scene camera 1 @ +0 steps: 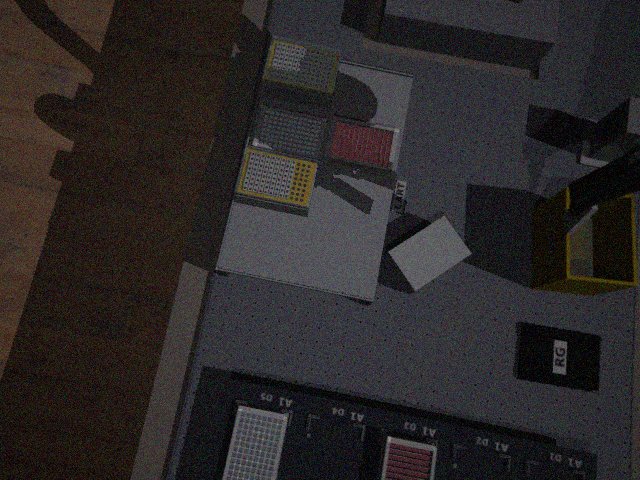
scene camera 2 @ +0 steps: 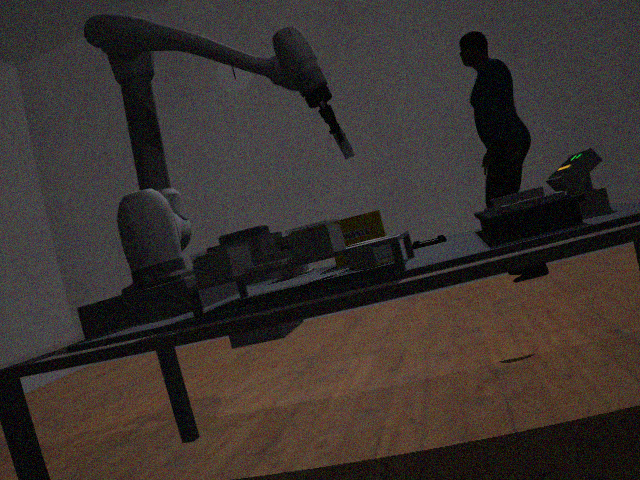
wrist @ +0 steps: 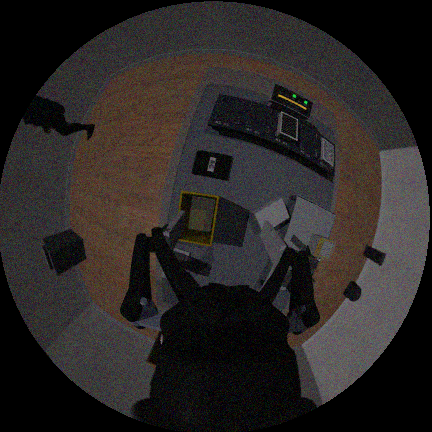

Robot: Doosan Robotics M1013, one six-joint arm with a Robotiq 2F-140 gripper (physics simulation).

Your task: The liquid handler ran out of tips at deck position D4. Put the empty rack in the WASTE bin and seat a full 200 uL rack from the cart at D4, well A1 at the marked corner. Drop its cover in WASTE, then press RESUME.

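Frame: origin at the arm's base, x ahead, y left, z up, level; metres.
Seen in the pictures: gripper, fingertip midpoint: [scene camera 1: 617, 227] [scene camera 2: 349, 155] [wrist: 224, 223]; arm's base, origin of the base link: [scene camera 2: 162, 283].
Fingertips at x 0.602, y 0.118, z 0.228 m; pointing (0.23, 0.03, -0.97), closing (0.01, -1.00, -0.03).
Note:
Offsets run from my fingertips to a thing's top centre. "*": to the spot under its first point.
My gripper [scene camera 2: 347, 150] [wrist: 224, 223] is open and empty, raised above the bench. The yellow-rimmed WASTE bin {dz -0.175, dx -0.036, dy +0.078 m} [scene camera 1: 602, 280] [wrist: 216, 220] holds a pale panel-like piece {dz -0.279, dx -0.036, dy +0.078 m} [scene camera 1: 581, 250] [wrist: 200, 215]. A plain pale block {dz -0.250, dx +0.000, dy -0.194 m} [scene camera 1: 429, 253] [wrist: 272, 214] is between bin and cart {dz -0.244, dx -0.142, dy -0.406 m} [scene camera 1: 299, 253] [wrist: 310, 220], turned askew; no holes show on its visible face, and whether it rests flat is unclear. On the cart, a yellow-rimmed rack {dz -0.180, dx -0.312, dy -0.453 m} [scene camera 1: 302, 66] is partly shaded; another {dz -0.186, dx -0.097, dy -0.480 m} [scene camera 1: 276, 176] has tips and several open columns. Position D4 [scene camera 1: 336, 446] bears no rack. The control panel [scene camera 2: 573, 167] [wrist: 292, 97] shows green and amber lights.
A grey rack {dz -0.236, dx -0.204, dy -0.466 m} [scene camera 1: 292, 129] and a red-filled rack {dz -0.219, dx -0.188, dy -0.332 m} [scene camera 1: 364, 142] stand on the cart. A grey rack {dz -0.240, dx +0.353, dy -0.477 m} [scene camera 1: 255, 444] is at D5 and a red-filled one {* dz -0.239, dx +0.352, dy -0.225 m} [scene camera 1: 408, 459] at D3. The black RG block {dz -0.296, dx +0.166, dy +0.065 m} [scene camera 1: 532, 356] [wrist: 225, 166] is near the bin. A person [scene camera 2: 498, 118] stands beyond the bench.

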